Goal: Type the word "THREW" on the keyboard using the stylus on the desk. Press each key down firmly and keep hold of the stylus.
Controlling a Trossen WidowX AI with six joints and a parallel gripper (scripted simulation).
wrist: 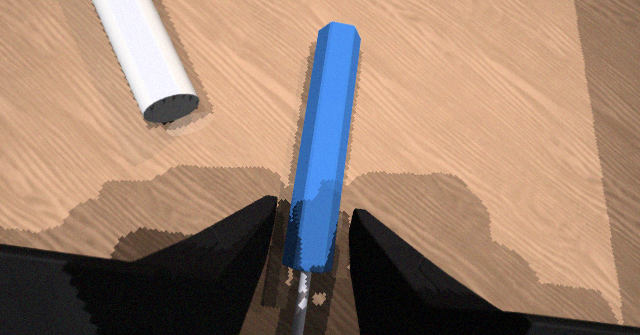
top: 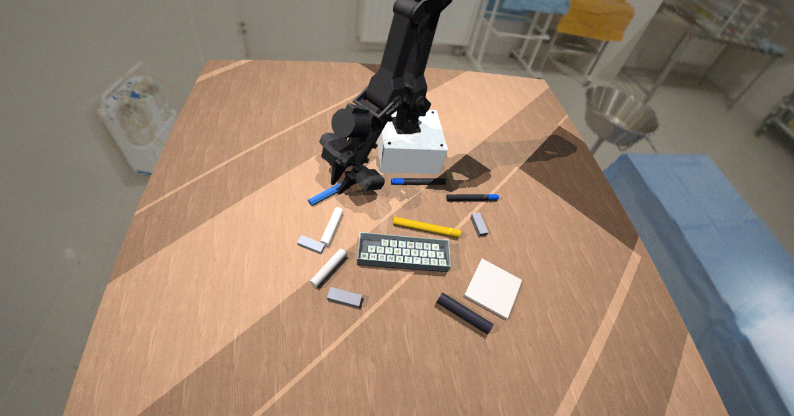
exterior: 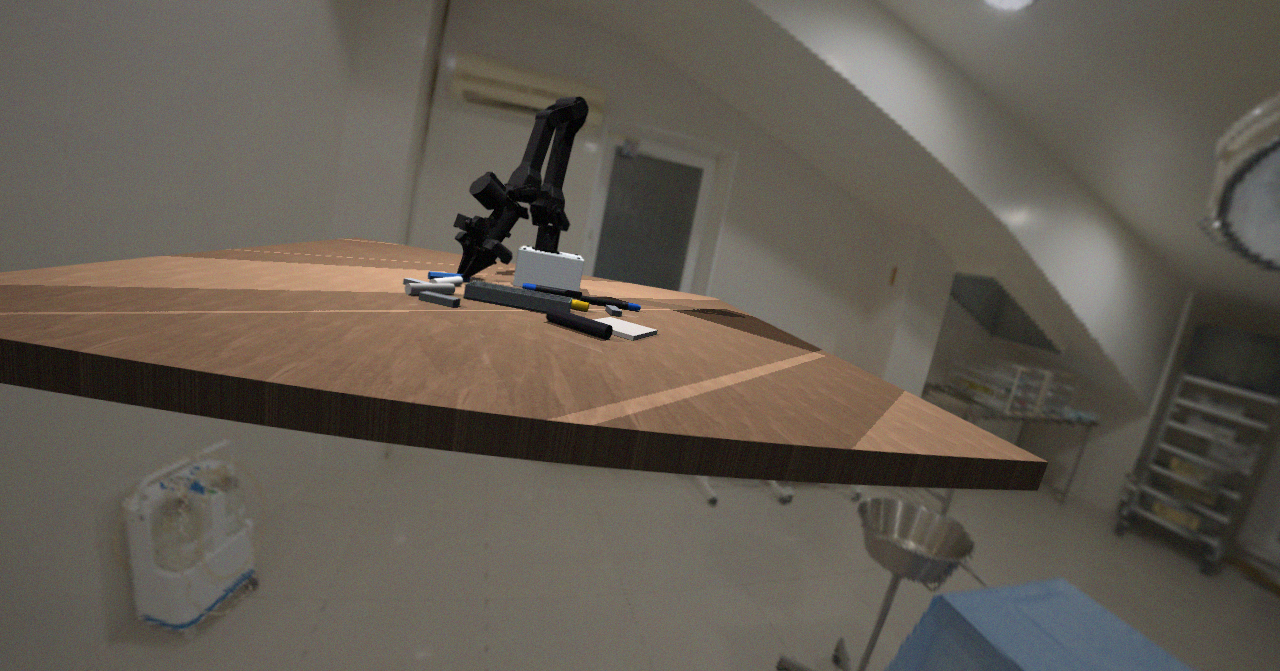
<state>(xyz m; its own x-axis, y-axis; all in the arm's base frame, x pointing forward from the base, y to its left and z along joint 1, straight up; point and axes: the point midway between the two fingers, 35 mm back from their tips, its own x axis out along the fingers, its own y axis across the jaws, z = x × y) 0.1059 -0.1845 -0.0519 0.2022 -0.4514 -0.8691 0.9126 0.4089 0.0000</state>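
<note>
Right now my gripper tip is right at the blue stylus. Round my gripper tip: grey block (140 mm ahead, 80 mm to the right); then dark cylinder (360 mm ahead, 190 mm to the left); then yellow pen (150 mm ahead, 180 mm to the left).
</note>
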